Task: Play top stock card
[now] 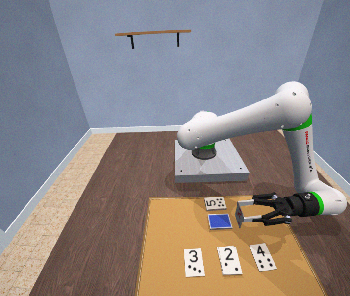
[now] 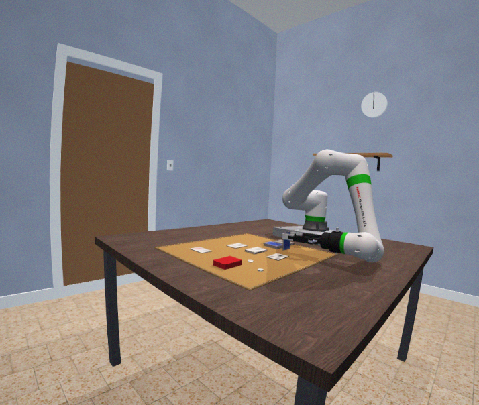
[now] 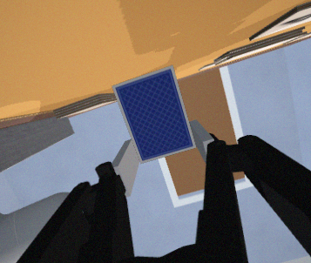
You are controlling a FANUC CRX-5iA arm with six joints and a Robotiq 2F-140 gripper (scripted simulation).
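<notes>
The card is 3 cm to the right of my hand and 3 cm below it. Round my hand: tan card cloth: 18 cm ahead, 11 cm to the right, 9 cm below; red box: 40 cm ahead, 6 cm below, 3 cm to the right.
</notes>
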